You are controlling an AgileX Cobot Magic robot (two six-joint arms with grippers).
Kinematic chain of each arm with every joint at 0, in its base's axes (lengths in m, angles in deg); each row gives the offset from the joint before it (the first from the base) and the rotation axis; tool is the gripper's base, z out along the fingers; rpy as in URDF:
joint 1: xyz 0 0 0.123 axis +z
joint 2: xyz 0 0 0 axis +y
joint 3: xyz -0.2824 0 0.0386 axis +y
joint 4: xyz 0.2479 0 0.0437 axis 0.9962 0 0.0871
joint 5: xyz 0 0 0 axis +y
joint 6: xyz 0.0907 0 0.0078 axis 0.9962 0 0.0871
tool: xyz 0 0 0 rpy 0 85 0
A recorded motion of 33 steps. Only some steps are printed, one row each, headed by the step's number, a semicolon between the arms.
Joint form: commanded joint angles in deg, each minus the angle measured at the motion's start. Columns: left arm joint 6, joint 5, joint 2, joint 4, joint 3, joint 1; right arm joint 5, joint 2, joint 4, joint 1, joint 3, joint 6.
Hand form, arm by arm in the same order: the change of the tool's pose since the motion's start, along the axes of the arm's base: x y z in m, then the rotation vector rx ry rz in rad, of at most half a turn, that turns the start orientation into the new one. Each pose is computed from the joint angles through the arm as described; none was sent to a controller.
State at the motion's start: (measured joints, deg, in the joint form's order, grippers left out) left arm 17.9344 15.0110 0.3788 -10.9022 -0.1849 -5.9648; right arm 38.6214 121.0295 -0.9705 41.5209 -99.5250 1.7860
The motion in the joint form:
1: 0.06 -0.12 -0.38 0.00 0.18 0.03; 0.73 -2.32 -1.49 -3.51 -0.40 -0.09
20: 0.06 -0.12 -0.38 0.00 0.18 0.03; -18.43 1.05 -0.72 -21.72 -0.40 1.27
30: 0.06 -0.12 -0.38 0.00 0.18 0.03; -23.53 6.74 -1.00 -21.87 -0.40 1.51
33: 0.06 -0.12 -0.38 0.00 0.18 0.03; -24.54 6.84 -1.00 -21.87 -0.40 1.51
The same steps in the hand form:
1: -0.0003 0.0001 -0.0005 0.0004 -0.0057 0.0007; 0.0161 -0.0264 0.0207 0.0021 -0.0434 -0.0536
20: -0.0003 0.0001 -0.0005 0.0004 -0.0057 0.0007; 0.1138 -0.1468 0.0133 0.1642 -0.2658 -0.3813
30: -0.0003 0.0001 -0.0005 0.0004 -0.0057 0.0007; 0.1271 -0.1433 -0.0307 0.1585 -0.2571 -0.3823
33: -0.0003 0.0001 -0.0005 0.0004 -0.0057 0.0007; 0.1281 -0.1429 -0.0304 0.1669 -0.2707 -0.3815

